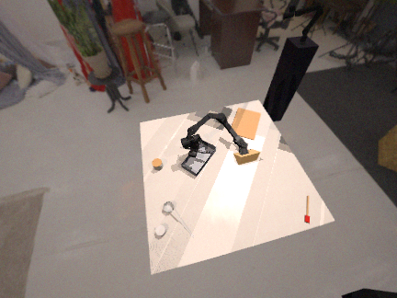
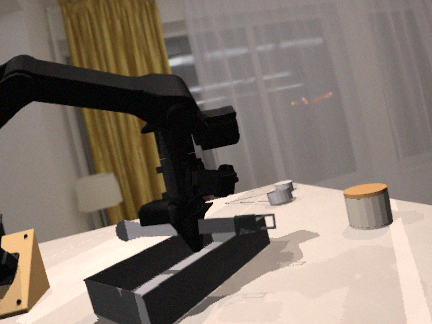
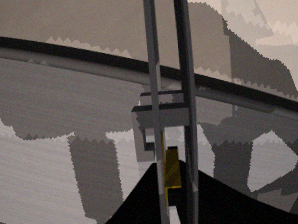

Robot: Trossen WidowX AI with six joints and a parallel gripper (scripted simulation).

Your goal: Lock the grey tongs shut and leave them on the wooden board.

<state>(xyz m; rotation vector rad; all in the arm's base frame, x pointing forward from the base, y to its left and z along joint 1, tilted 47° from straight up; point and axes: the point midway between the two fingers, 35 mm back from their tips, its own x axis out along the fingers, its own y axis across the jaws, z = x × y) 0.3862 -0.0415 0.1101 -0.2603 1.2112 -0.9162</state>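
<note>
Right now the roasting tin is 4 cm to the left of my gripper tip, 2 cm below it and 2 cm behind it. From my gripper tip the other things lie so: white disc: 55 cm to the left, 35 cm ahead, 4 cm below; then lid: 33 cm ahead, 4 cm to the left, 2 cm below; then wooden board: 55 cm behind, 27 cm to the right, 5 cm below.
</note>
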